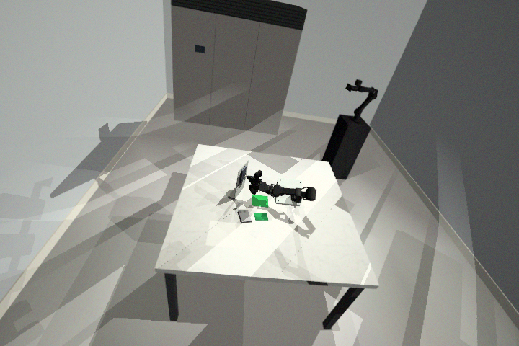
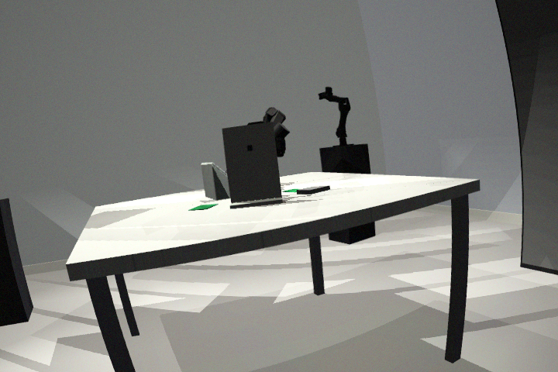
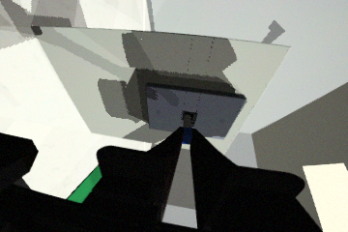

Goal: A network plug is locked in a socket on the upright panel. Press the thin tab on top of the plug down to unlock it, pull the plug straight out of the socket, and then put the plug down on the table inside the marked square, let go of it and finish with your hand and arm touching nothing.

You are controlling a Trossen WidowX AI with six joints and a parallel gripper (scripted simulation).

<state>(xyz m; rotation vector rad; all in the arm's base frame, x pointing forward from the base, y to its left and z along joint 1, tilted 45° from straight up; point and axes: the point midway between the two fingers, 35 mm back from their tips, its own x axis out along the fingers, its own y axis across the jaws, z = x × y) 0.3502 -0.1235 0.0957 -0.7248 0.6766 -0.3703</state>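
Right now my gripper tip is 18 cm above the bright green square, 12 cm past it and 5 cm to the right of it. The rest, counted from my gripper tip: flat grey device (22 cm to the left, 18 cm below, 1 cm ahead); then upright socket panel (7 cm below, 4 cm ahead, 3 cm to the right); then blue network plug (right at my gripper tip).
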